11 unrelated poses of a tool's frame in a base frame.
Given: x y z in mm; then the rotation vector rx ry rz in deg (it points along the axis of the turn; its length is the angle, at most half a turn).
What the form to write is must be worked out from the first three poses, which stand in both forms.
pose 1, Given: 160, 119, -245, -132.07, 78.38, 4.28
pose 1, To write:
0.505, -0.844, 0.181, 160
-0.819, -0.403, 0.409, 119
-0.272, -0.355, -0.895, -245
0, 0, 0, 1

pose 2, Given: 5, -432, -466, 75.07, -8.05, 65.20
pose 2, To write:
0.493, -0.715, 0.496, 5
0.573, -0.162, -0.803, -432
0.655, 0.680, 0.330, -466
0, 0, 0, 1

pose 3, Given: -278, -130, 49, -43.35, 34.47, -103.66
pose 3, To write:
-0.263, 0.624, 0.736, -278
-0.940, -0.336, -0.051, -130
0.216, -0.705, 0.675, 49
0, 0, 0, 1

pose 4, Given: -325, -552, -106, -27.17, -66.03, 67.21
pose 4, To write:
-0.053, -0.466, -0.883, -325
0.891, 0.377, -0.252, -552
0.450, -0.801, 0.395, -106
0, 0, 0, 1

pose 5, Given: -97, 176, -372, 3.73, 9.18, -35.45
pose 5, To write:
0.803, 0.582, 0.130, -97
-0.572, 0.813, -0.109, 176
-0.169, 0.013, 0.986, -372
0, 0, 0, 1

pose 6, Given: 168, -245, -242, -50.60, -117.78, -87.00
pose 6, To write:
-0.702, 0.711, 0.027, 168
0.235, 0.196, 0.952, -245
0.672, 0.675, -0.305, -242
0, 0, 0, 1

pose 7, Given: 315, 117, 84, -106.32, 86.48, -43.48
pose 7, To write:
0.181, -0.625, 0.759, 315
-0.982, -0.153, 0.108, 117
0.049, -0.766, -0.642, 84
0, 0, 0, 1

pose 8, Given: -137, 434, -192, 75.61, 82.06, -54.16
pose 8, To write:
0.020, 0.991, 0.133, -137
0.267, 0.123, -0.956, 434
-0.963, 0.055, -0.262, -192
0, 0, 0, 1

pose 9, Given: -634, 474, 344, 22.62, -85.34, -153.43
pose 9, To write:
-0.966, -0.078, -0.246, -634
-0.168, -0.534, 0.829, 474
-0.196, 0.842, 0.503, 344
0, 0, 0, 1

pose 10, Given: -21, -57, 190, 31.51, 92.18, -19.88
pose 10, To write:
-0.047, 0.539, 0.841, -21
0.145, 0.837, -0.528, -57
-0.988, 0.097, -0.117, 190
0, 0, 0, 1

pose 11, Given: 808, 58, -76, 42.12, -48.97, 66.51
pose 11, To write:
0.169, -0.968, -0.186, 808
0.465, 0.245, -0.851, 58
0.869, 0.057, 0.492, -76
0, 0, 0, 1

